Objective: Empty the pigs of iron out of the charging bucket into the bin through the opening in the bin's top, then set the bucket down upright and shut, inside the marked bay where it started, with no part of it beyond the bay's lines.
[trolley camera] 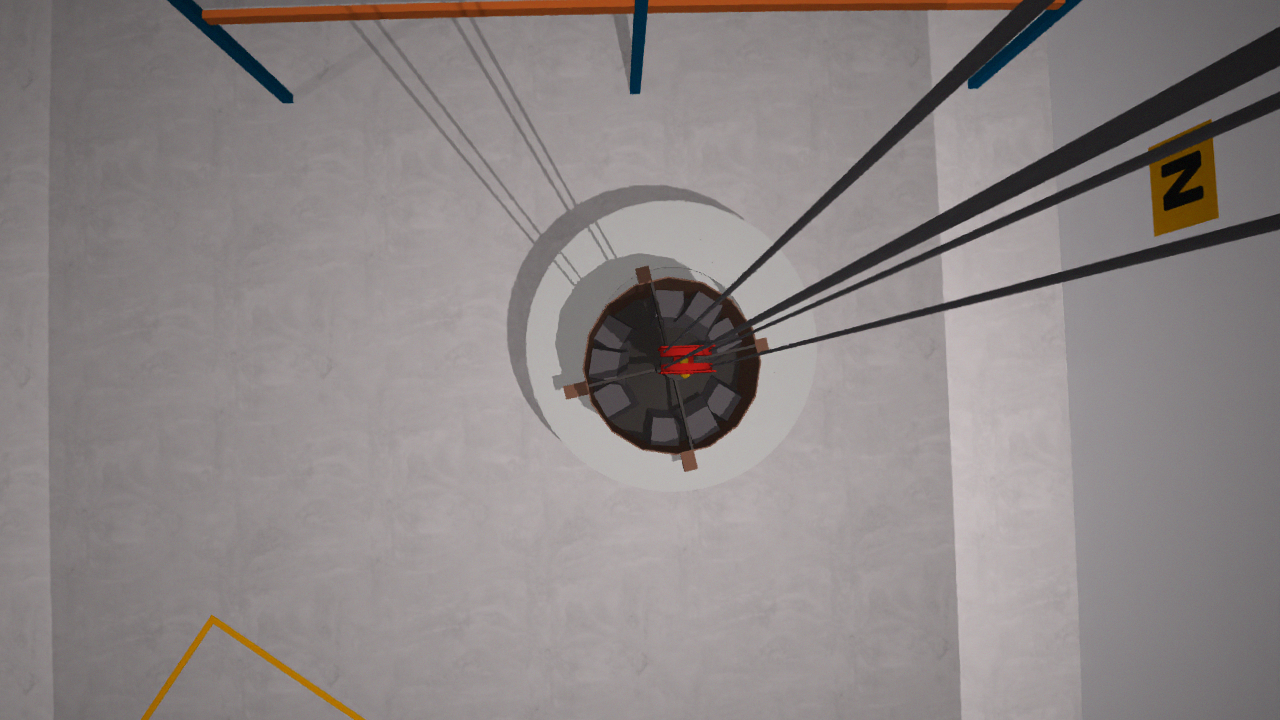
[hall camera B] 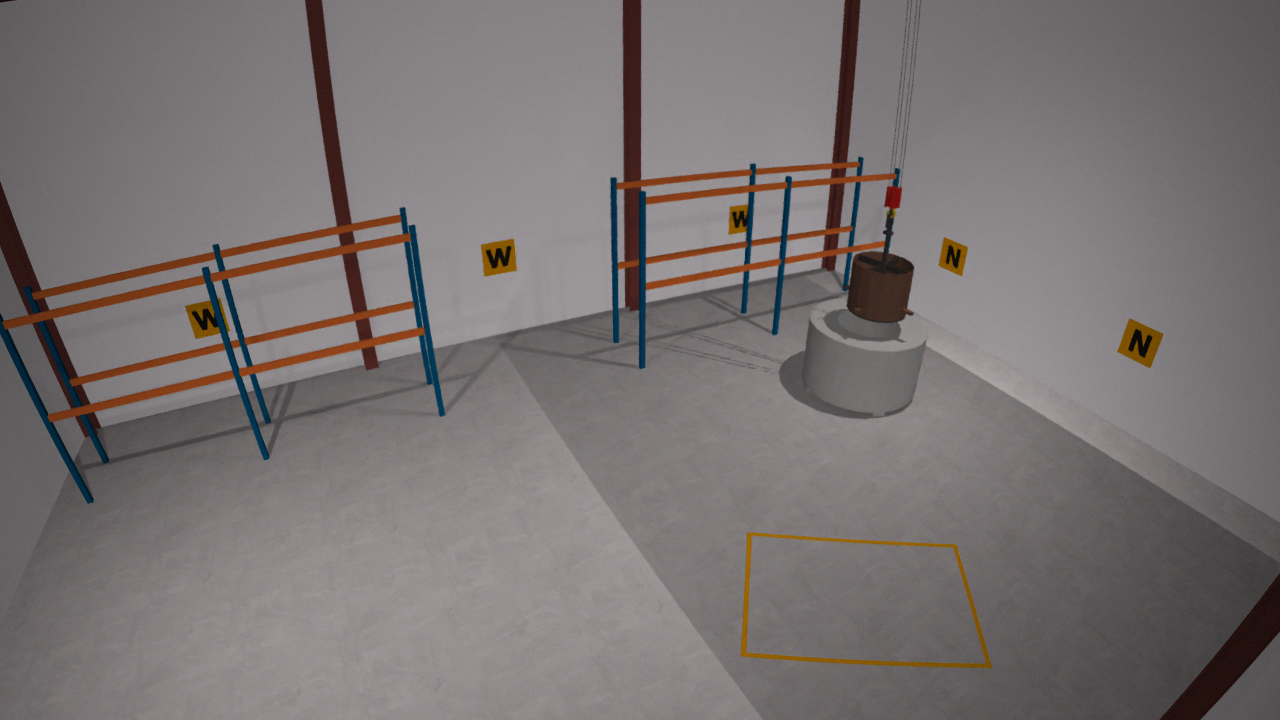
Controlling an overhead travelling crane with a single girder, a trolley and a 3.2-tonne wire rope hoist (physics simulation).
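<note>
The brown charging bucket (hall camera B: 879, 293) (trolley camera: 637, 386) hangs upright from the crane hook, my gripper (hall camera B: 890, 214) (trolley camera: 685, 360), under the red hook block. The bucket is over the middle of the round grey bin (hall camera B: 861, 377) (trolley camera: 776, 402), its underside close to the bin's top in the hall view. Grey pigs of iron (trolley camera: 664, 429) lie in a ring inside the bucket in the trolley view. The bucket hides most of the bin's opening, and its bottom flaps cannot be seen. The marked bay (hall camera B: 853, 540) (trolley camera: 286, 668), a yellow outline, is on the floor in front of the bin.
A blue and orange rack (hall camera B: 641, 286) (trolley camera: 636, 53) stands behind the bin by the W wall. Another rack (hall camera B: 237, 367) stands farther left. The N wall (hall camera B: 1056, 223) (trolley camera: 1181, 447) is to the right of the bin, with a pale strip along its foot.
</note>
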